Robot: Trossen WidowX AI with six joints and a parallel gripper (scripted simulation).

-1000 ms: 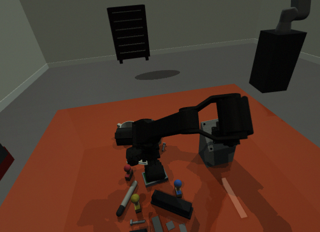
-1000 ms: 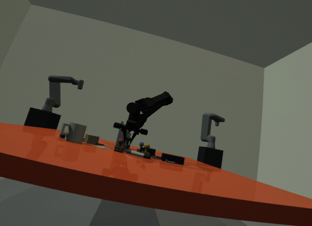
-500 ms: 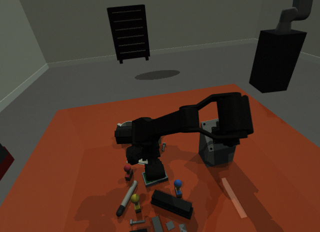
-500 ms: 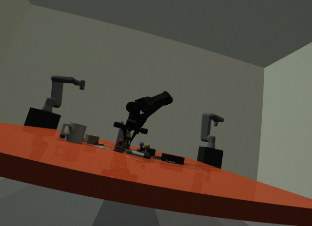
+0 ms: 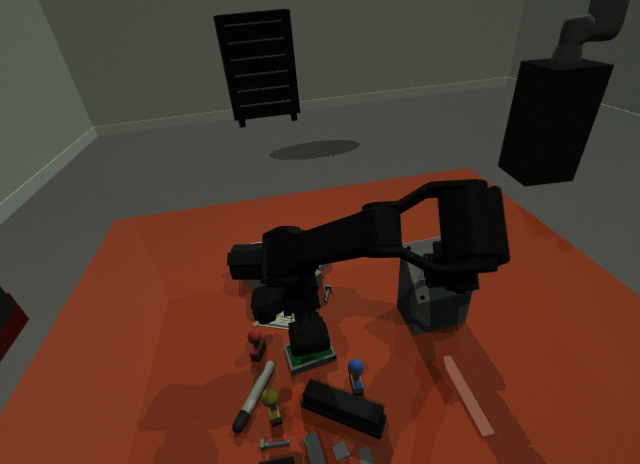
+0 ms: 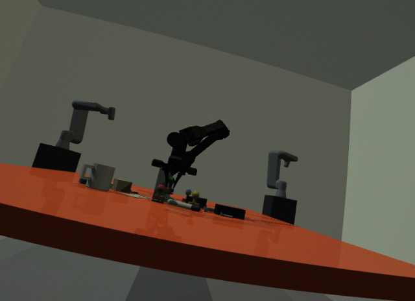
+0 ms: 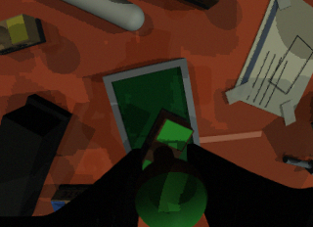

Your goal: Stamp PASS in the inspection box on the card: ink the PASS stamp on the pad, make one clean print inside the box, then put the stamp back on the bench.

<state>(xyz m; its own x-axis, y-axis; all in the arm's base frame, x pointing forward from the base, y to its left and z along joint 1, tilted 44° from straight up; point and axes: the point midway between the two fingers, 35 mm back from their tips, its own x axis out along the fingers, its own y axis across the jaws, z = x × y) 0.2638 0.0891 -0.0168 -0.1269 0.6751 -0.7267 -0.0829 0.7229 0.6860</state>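
The green ink pad is 5 cm below my gripper tip. From my gripper tip the other things lie so: green-knobbed stamp: right at my gripper tip; blue-knobbed stamp: 8 cm to the left, 8 cm behind, 4 cm below; red-knobbed stamp: 10 cm ahead, 4 cm below, 2 cm to the right.
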